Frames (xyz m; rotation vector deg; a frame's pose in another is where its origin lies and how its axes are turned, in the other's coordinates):
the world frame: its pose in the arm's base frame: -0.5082 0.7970 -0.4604 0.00 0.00 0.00
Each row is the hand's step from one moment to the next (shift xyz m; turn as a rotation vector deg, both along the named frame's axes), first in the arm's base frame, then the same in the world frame.
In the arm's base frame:
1: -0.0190 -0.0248 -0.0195 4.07 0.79 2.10
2: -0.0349 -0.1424 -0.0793 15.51 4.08 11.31
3: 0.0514 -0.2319 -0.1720 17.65 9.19 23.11
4: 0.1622 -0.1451 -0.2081 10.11 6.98 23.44
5: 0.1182 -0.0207 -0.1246 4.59 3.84 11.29
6: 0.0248 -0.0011 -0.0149 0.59 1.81 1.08
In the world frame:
1: -0.0190 -0.0248 -0.0195 4.07 0.79 2.10
2: -0.0349 -0.1424 -0.0793 15.51 4.08 11.31
3: 0.0514 -0.2319 -0.1720 17.65 9.19 23.11
4: 0.1622 -0.1451 -0.2081 10.11 6.98 23.44
5: 0.1182 -0.0207 -0.1246 4.59 3.84 11.29
6: 0.0248 -0.0011 -0.0149 0.59 1.81 1.08

